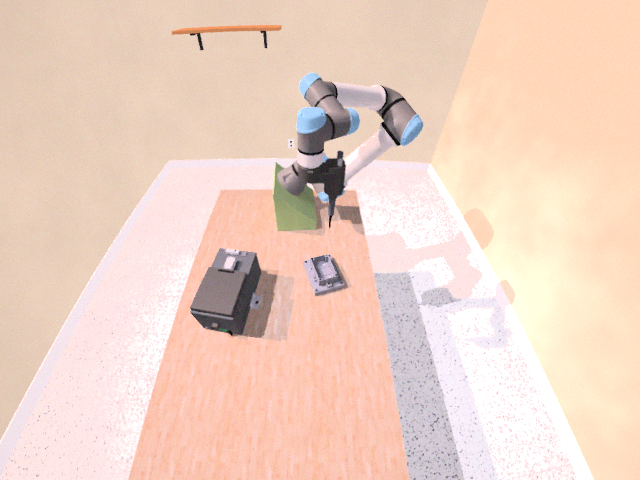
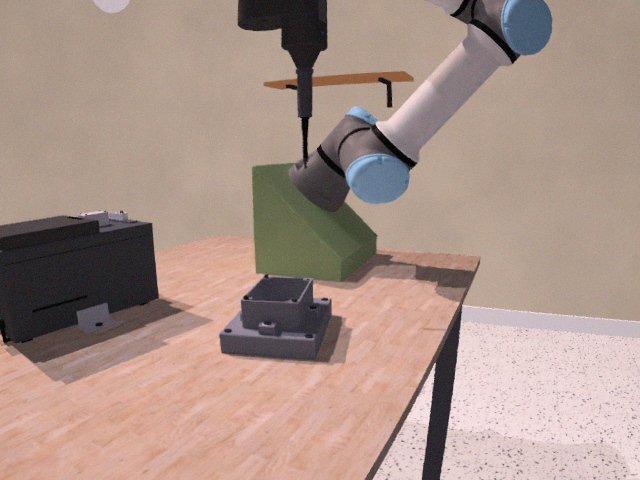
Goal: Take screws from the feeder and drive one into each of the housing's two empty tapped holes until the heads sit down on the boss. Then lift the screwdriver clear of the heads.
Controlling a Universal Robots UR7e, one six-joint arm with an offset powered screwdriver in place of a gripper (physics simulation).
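Note:
The grey housing (image 1: 311, 277) (image 2: 273, 313) lies on the table, its open box on a wider flanged base. Small dark spots mark its rim corners, base corners and side bosses; which are screws and which are empty holes is too small to tell. The dark screw feeder (image 1: 219, 291) (image 2: 77, 279) stands left of the housing, with light parts on its top rear. My screwdriver tip (image 1: 329, 225) (image 2: 305, 160) points down, high above the table, apart from both the feeder and the housing. A tiny dark piece at the bit's end looks like a screw.
The green wedge-shaped robot mount (image 1: 295, 219) (image 2: 297, 242) stands behind the housing. A small grey bracket (image 1: 256, 301) (image 2: 93, 316) sits at the feeder's right side. The wooden table (image 1: 268, 403) (image 2: 206, 413) ends to the right of the housing. An orange shelf (image 1: 227, 29) (image 2: 356, 79) hangs on the wall.

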